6 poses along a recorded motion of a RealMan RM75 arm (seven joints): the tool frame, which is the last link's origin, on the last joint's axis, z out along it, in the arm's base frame.
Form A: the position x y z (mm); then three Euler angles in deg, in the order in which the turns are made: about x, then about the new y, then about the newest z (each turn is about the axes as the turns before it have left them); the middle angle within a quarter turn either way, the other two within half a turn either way.
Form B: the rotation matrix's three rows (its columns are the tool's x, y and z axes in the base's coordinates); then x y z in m. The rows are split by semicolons. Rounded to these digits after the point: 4 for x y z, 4 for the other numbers.
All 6 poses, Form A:
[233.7 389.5 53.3 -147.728 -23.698 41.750]
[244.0 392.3 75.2 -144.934 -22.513 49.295]
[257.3 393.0 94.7 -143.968 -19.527 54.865]
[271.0 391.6 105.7 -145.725 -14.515 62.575]
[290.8 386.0 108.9 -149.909 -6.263 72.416]
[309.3 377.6 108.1 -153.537 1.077 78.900]
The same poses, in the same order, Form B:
0.6831 -0.6097 -0.4019; -0.4029 -0.7737 0.4889; -0.6091 -0.1721 -0.7742; 0.2337 0.3895 0.0533
0.6025 -0.7003 -0.3829; -0.4770 -0.7006 0.5307; -0.6399 -0.1371 -0.7561; 0.2440 0.3923 0.0752
0.5424 -0.7708 -0.3343; -0.5482 -0.6262 0.5544; -0.6366 -0.1175 -0.7622; 0.2573 0.3930 0.0947
0.4459 -0.8593 -0.2506; -0.6685 -0.5059 0.5452; -0.5953 -0.0756 -0.8000; 0.2710 0.3916 0.1057
0.3003 -0.9476 -0.1091; -0.8083 -0.3135 0.4984; -0.5065 -0.0615 -0.8601; 0.2908 0.3860 0.1089
0.1925 -0.9811 0.0188; -0.8801 -0.1641 0.4455; -0.4340 -0.1023 -0.8951; 0.3093 0.3776 0.1081

